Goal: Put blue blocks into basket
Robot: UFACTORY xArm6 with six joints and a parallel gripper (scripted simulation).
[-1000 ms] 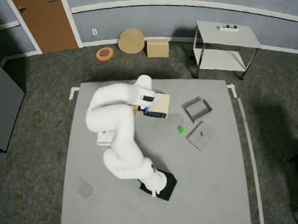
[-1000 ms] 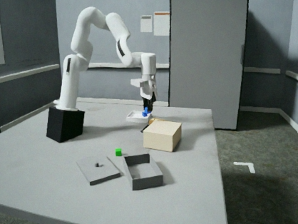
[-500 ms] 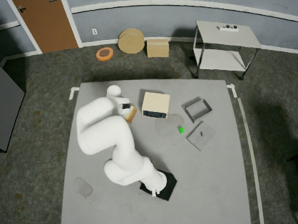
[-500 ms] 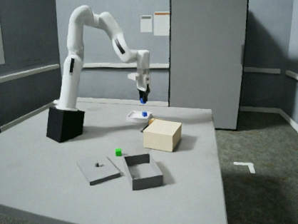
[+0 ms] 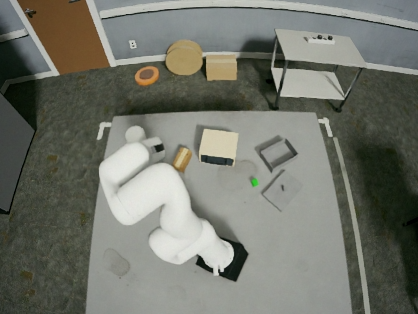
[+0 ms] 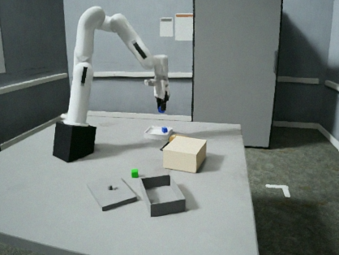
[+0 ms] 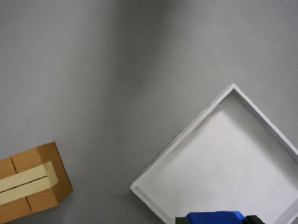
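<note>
The white basket is 170 mm below my hand, 40 mm to the left of it and 30 mm behind it. Round my hand: light wooden cabinet: 330 mm to the right, 150 mm ahead, 140 mm below; then brown box: 150 mm below, 130 mm to the right, 120 mm ahead; then dark-rimmed drawer: 320 mm to the right, 140 mm below, 140 mm ahead.
</note>
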